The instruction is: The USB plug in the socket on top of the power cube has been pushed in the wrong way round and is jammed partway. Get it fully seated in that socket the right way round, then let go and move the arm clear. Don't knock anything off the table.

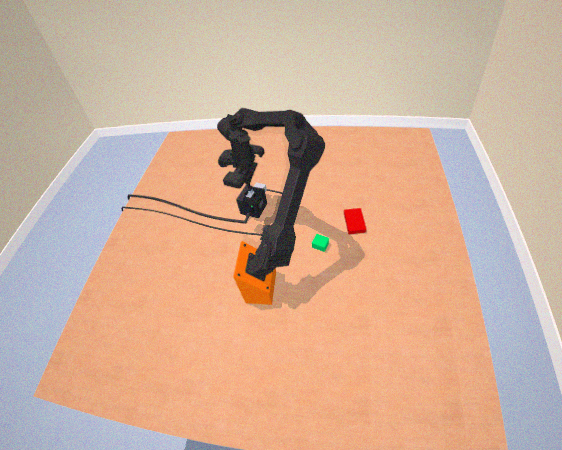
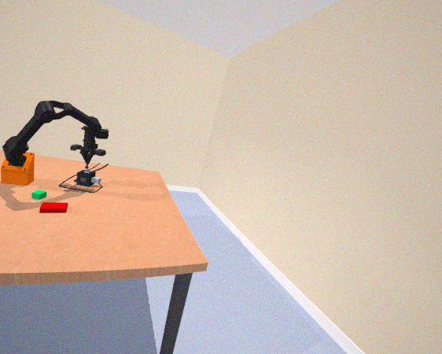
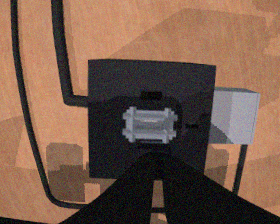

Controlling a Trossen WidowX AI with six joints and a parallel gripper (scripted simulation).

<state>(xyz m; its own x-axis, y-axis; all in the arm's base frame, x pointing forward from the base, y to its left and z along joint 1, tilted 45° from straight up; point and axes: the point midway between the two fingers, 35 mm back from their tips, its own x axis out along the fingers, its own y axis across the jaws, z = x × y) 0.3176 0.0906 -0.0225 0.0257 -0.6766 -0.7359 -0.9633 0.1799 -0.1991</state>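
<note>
My gripper tip is now 20 mm above the USB plug. From my gripper tip the other things lie so: green block: 250 mm to the right, 160 mm behind, 110 mm below; flat red block: 360 mm to the right, 120 mm below, 60 mm behind.
</note>
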